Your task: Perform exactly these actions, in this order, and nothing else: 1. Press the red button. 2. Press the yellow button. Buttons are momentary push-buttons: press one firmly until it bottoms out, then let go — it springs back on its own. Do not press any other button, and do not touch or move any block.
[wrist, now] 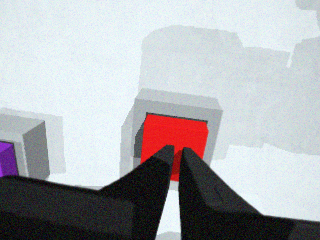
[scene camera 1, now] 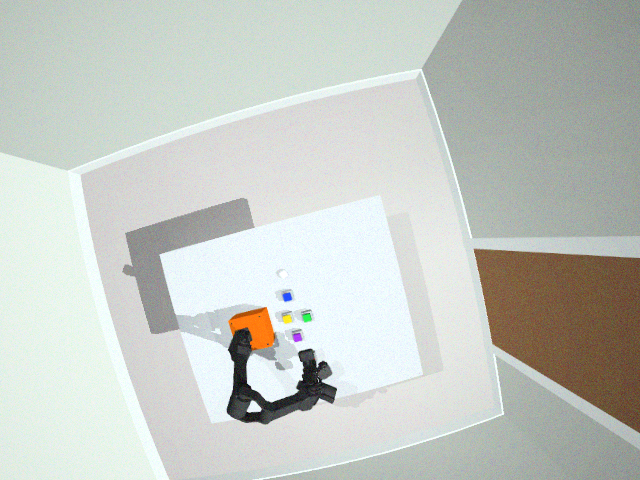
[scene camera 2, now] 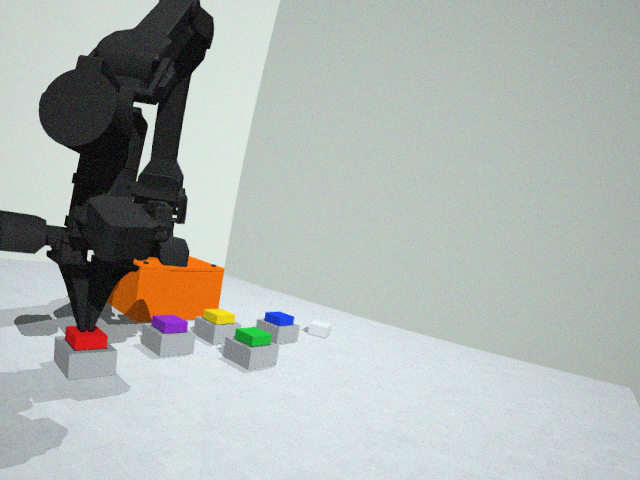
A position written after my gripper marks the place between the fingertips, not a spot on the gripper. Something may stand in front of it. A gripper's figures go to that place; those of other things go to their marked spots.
Labels:
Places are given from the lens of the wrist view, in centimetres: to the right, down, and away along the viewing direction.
my gripper (wrist: 177, 154): 1, 2, 11
red button (wrist: 159, 131): 0, 1, 11

